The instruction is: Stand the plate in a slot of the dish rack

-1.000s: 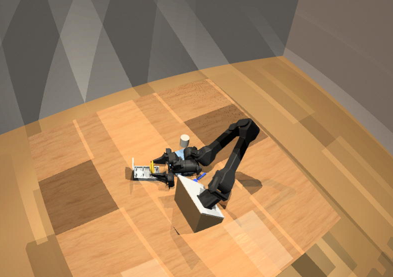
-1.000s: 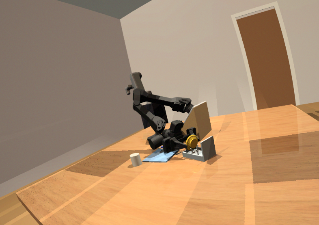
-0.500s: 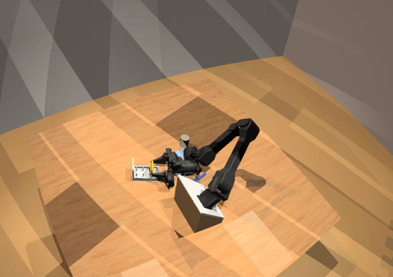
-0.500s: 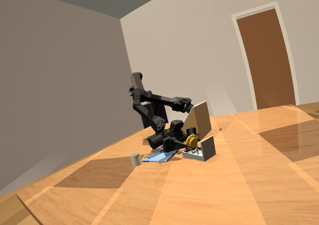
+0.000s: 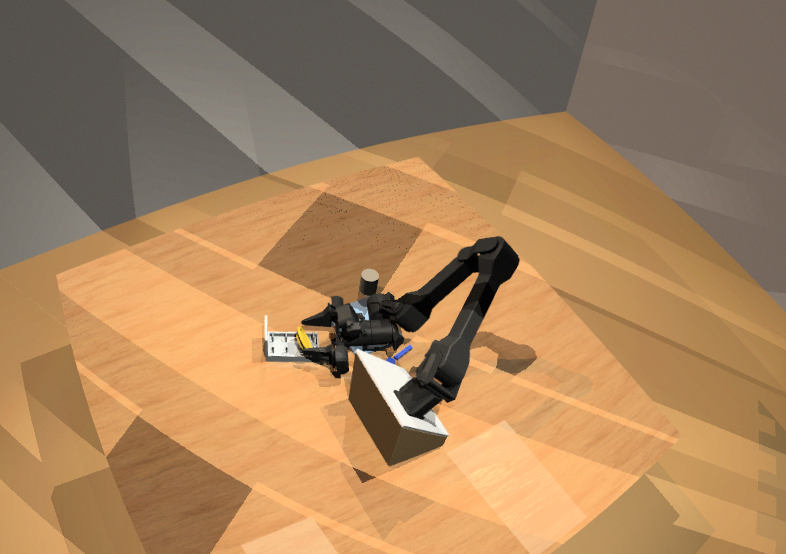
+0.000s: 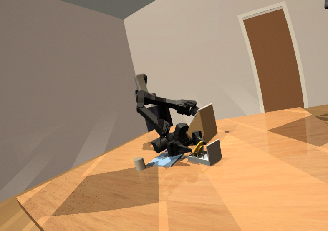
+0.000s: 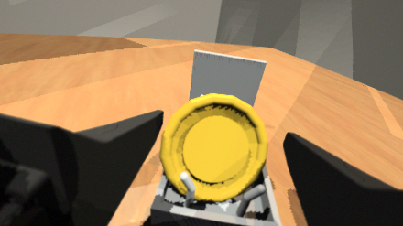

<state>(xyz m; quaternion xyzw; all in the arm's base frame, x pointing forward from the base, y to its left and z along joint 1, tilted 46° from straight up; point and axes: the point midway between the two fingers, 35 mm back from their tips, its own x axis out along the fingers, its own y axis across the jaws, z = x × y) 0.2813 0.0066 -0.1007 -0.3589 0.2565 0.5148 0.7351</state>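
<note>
The yellow plate lies 10 mm to the right of my gripper tip and 10 mm below it. Also, from my gripper tip: grey dish rack 10 mm ahead, 20 mm to the left, 30 mm below; pale blue mat 20 mm ahead, 170 mm to the right, 50 mm below; blue spoon 90 mm behind, 200 mm to the right, 50 mm below.
</note>
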